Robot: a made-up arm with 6 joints. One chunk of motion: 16 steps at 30 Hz.
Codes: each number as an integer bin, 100 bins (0 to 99) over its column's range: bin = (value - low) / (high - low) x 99, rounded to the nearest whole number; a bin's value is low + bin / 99 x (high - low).
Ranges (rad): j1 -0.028..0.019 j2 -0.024..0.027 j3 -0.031..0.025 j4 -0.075..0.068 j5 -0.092..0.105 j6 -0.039..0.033
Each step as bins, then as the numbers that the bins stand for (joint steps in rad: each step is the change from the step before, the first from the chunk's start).
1 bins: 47 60 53 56 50 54
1 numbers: -0.00569 0.00691 -0.00102 0.00589 0.00749 0.00027
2 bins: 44 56 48 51 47 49
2 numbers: -0.00711 0.00485 -0.00385 -0.00133 0.00153 -0.00336
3 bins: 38 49 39 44 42 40
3 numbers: -0.00996 0.00124 -0.00894 -0.01144 -0.00842 -0.00991
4 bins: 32 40 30 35 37 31
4 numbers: -0.01281 -0.00339 -0.01403 -0.02444 -0.01837 -0.01645
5 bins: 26 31 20 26 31 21
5 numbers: -0.01566 -0.00803 -0.01969 -0.03744 -0.03031 -0.02373
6 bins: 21 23 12 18 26 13
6 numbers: -0.01803 -0.01215 -0.02421 -0.04900 -0.04026 -0.02955
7 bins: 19 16 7 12 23 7
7 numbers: -0.01898 -0.01576 -0.02704 -0.05767 -0.04623 -0.03391
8 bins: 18 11 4 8 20 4
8 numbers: -0.01945 -0.01833 -0.02874 -0.06344 -0.05220 -0.03609
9 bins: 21 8 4 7 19 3
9 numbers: -0.01803 -0.01988 -0.02874 -0.06489 -0.05419 -0.03682
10 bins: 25 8 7 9 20 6
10 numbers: -0.01613 -0.01988 -0.02704 -0.06200 -0.05220 -0.03464
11 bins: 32 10 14 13 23 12
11 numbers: -0.01281 -0.01885 -0.02308 -0.05622 -0.04623 -0.03027
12 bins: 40 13 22 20 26 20
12 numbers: -0.00901 -0.01730 -0.01856 -0.04611 -0.04026 -0.02445
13 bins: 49 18 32 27 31 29
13 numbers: -0.00474 -0.01473 -0.01290 -0.03600 -0.03031 -0.01791
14 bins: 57 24 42 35 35 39
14 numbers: -0.00094 -0.01164 -0.00724 -0.02444 -0.02235 -0.01064
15 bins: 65 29 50 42 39 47
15 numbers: 0.00286 -0.00906 -0.00272 -0.01433 -0.01439 -0.00482
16 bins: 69 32 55 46 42 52
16 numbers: 0.00476 -0.00752 0.00011 -0.00856 -0.00842 -0.00118
